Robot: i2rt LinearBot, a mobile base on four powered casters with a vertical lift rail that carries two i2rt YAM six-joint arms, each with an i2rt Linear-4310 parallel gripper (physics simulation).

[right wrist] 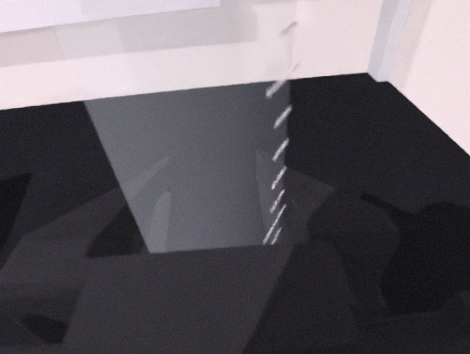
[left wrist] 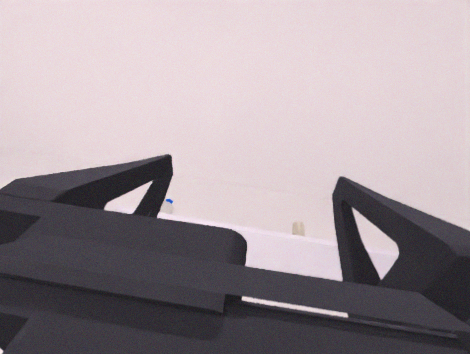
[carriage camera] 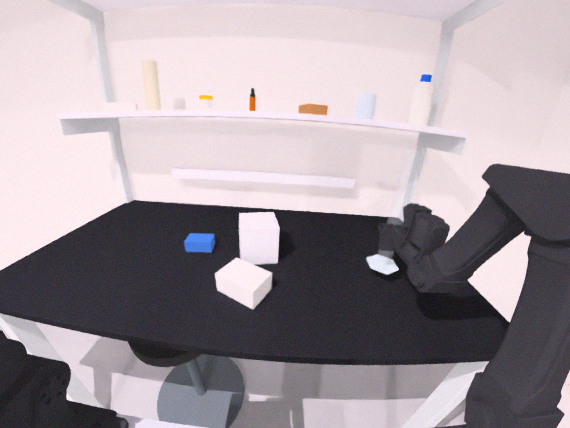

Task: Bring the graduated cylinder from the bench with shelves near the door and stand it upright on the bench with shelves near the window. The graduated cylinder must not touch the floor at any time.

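Frame: origin at the left arm's base, x ahead, y left, z up, level; millimetres.
Seen in the pictures: left gripper, fingertip midpoint: point(left wrist: 252, 174); right gripper, fingertip midpoint: point(right wrist: 215, 164) point(carriage camera: 385, 225).
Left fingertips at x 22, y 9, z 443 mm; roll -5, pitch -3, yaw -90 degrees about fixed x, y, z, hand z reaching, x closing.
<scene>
Offsets run from my left fingertips to a thing's top centre. "spot": to the spot under its first point. Level surfaces: height alone.
The clear graduated cylinder point(carriage camera: 385, 250) point(right wrist: 200, 130) stands near upright at the right side of the black bench @[dz -452 mm] point(carriage camera: 325, 325), its pale hexagonal base @[spot: dx +391, dy -623, dz -387 mm] point(carriage camera: 382, 264) seemingly a little above the top. White graduation marks show along its side in the right wrist view. My right gripper point(carriage camera: 389, 239) point(right wrist: 215, 164) is shut on the cylinder's lower part, above the base. My left gripper point(left wrist: 252, 174) is open and empty, with its fingers facing the wall and a shelf, away from the cylinder.
A white box @[dx +509, dy -245, dz -322 mm] point(carriage camera: 259, 238), a cream box @[dx +334, dy -230, dz -394 mm] point(carriage camera: 243, 282) and a blue box @[dx +522, dy -35, dz -412 mm] point(carriage camera: 199, 243) stand on the bench. The shelf @[dz -14 mm] point(carriage camera: 280, 118) above holds bottles and jars. Shelf posts point(carriage camera: 117, 160) rise at both sides. A stool point(carriage camera: 200, 395) is under the bench's front edge.
</scene>
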